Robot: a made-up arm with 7 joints. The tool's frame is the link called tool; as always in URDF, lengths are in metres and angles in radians. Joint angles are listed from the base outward.
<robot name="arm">
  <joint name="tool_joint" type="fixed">
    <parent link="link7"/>
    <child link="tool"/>
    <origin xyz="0 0 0"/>
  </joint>
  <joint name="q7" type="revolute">
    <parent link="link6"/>
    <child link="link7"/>
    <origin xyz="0 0 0"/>
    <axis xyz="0 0 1"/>
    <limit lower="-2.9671" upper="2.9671"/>
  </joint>
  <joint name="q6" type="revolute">
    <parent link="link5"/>
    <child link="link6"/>
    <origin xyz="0 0 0"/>
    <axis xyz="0 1 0"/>
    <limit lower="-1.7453" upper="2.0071"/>
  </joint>
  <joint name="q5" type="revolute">
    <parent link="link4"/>
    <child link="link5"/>
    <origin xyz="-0.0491 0 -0.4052"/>
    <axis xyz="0 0 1"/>
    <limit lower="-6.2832" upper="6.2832"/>
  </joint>
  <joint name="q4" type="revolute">
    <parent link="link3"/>
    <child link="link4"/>
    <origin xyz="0.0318 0 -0.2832"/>
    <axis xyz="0 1 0"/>
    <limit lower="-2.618" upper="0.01"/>
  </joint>
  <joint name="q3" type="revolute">
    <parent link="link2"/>
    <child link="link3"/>
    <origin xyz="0 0 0"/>
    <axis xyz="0 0 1"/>
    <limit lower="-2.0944" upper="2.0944"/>
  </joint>
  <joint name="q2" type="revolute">
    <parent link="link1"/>
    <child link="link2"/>
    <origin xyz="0 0 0"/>
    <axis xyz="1 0 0"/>
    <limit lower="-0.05" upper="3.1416"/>
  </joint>
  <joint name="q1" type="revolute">
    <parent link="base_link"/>
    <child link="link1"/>
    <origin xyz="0 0 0"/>
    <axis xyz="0 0.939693 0.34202"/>
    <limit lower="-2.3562" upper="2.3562"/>
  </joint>
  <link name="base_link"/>
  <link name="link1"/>
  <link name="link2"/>
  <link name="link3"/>
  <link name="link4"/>
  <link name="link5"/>
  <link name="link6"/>
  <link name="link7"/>
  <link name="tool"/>
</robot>
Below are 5 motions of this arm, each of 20 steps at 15 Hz.
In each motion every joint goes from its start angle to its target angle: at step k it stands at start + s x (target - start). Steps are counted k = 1, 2, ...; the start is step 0. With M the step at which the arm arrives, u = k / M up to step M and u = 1 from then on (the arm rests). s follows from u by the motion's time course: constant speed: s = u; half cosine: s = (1 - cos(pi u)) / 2; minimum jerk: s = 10 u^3 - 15 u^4 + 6 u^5.
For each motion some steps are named. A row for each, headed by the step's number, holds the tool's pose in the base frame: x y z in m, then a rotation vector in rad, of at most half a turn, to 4 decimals.
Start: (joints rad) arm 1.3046 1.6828 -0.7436 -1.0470 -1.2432 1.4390 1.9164
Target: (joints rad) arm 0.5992 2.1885 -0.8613 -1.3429 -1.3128 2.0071 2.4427
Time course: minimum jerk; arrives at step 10
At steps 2, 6, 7, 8, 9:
2: -0.2531 0.5553 -0.1791 1.4545 -0.3394 -1.1972
6: 0.0070 0.5824 -0.1762 1.4639 -1.3811 -1.1227
7: 0.0628 0.5773 -0.1544 1.4129 -1.6262 -1.1177
8: 0.0975 0.5716 -0.1357 1.3665 -1.7881 -1.1198
9: 0.1128 0.5684 -0.1260 1.3415 -1.8626 -1.1225

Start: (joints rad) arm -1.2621 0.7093 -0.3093 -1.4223 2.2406 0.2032 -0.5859
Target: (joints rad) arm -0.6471 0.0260 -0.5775 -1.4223 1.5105 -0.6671 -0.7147
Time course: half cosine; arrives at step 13
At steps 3, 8, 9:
3: 0.5360 -0.1030 0.1907 -1.2781 -1.8134 -0.2637
8: 0.5250 -0.2374 -0.0483 -0.9899 -1.8813 0.1183
9: 0.5078 -0.2636 -0.0836 -0.9387 -1.8999 0.1844

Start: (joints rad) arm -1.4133 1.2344 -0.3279 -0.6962 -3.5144 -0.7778 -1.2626
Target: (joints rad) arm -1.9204 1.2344 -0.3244 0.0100 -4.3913 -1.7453 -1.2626
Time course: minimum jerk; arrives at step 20
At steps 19, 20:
19: 0.4112 0.4605 0.3043 -1.5552 1.2747 -2.2379
20: 0.4111 0.4606 0.3042 -1.5561 1.2728 -2.2374

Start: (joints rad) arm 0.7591 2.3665 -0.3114 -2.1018 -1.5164 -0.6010 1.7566
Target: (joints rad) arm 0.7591 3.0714 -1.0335 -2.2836 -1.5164 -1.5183 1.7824
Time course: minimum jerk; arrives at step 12
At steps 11, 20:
11: 0.0837 0.3584 -0.0708 -0.5709 2.1109 -0.7085
20: 0.0832 0.3586 -0.0693 -0.5726 2.1161 -0.6987

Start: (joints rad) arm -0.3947 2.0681 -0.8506 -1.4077 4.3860 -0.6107 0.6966
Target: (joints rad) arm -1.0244 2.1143 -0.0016 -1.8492 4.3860 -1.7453 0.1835
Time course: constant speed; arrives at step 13
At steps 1, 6, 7, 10, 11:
1: 0.3761 0.4297 0.0630 0.9624 0.8452 -2.3712
6: 0.3920 0.2747 0.2511 1.1218 0.9073 -2.4784
7: 0.3778 0.2427 0.2876 1.1567 0.9368 -2.4937
10: 0.3034 0.1500 0.3824 1.2605 1.0593 -2.5126
11: 0.2693 0.1211 0.4071 1.2931 1.1097 -2.5077

